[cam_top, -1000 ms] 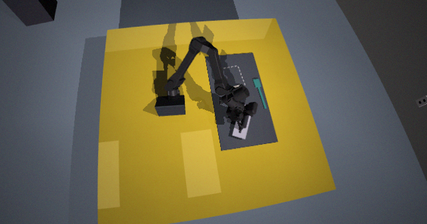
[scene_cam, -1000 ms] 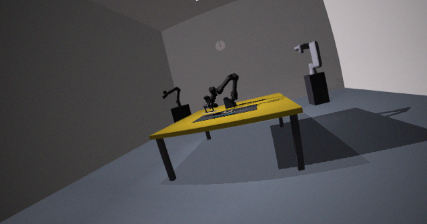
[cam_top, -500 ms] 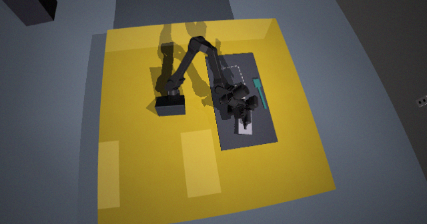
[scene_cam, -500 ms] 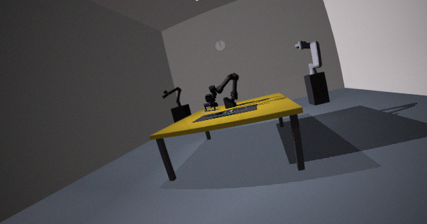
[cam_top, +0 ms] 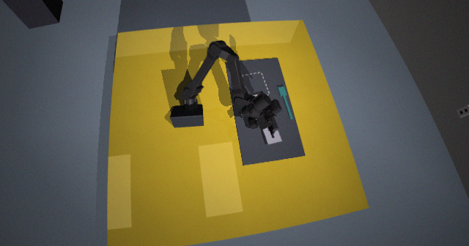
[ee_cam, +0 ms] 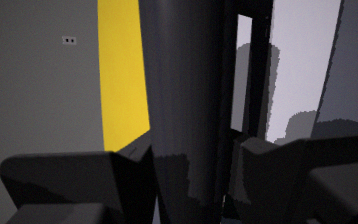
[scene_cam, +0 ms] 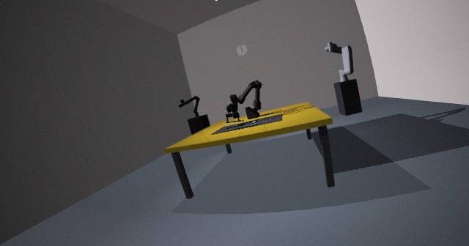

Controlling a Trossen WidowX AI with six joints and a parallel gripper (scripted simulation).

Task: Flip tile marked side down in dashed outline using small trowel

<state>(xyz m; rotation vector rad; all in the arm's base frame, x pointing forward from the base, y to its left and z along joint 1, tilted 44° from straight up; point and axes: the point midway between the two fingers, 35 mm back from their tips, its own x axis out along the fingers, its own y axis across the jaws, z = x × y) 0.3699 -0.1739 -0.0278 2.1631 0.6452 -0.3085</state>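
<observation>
The dark mat lies 10 mm behind my gripper tip, 110 mm to the left of it and 110 mm below it. From my gripper tip the other things lie so: tile: 30 mm behind, 140 mm to the left, 90 mm below; teal trowel: 130 mm ahead, 130 mm to the left, 90 mm below.
</observation>
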